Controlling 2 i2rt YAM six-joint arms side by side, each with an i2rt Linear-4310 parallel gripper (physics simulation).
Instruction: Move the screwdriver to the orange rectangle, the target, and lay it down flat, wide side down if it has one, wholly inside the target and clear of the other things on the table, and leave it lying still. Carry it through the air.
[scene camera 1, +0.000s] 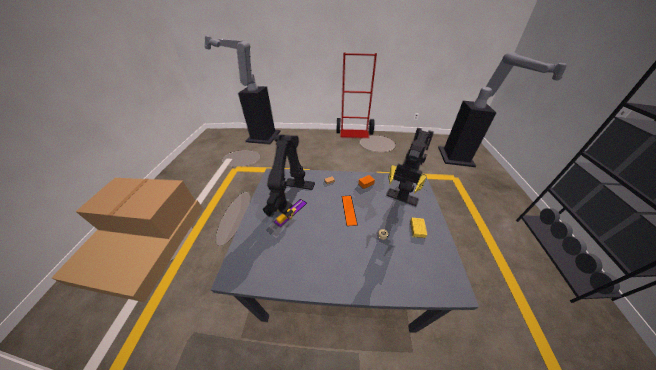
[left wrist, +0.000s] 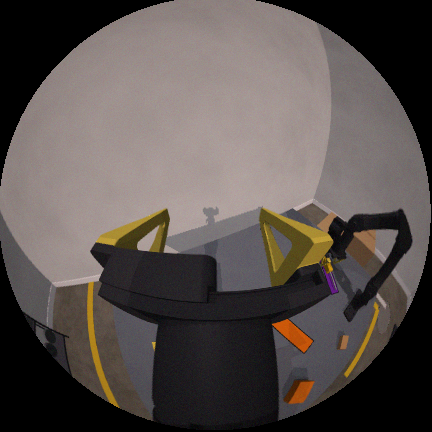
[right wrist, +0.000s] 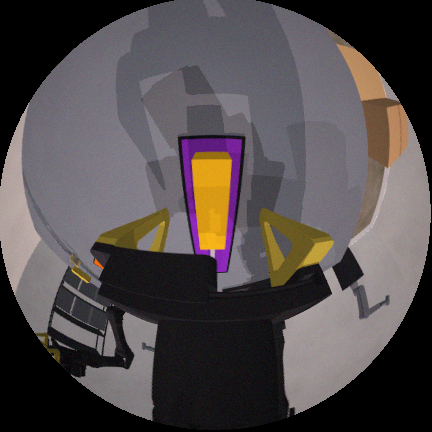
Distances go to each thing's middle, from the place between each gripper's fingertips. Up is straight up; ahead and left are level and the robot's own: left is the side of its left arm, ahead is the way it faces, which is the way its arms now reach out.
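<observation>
My right gripper is 20 mm above the purple rectangle (right wrist: 234, 144), and it is also 40 mm past the rectangle and 20 mm to the right of it. As for my left hand, the rectangle is 410 mm below it, 540 mm to the right of it and 120 mm behind it.
</observation>
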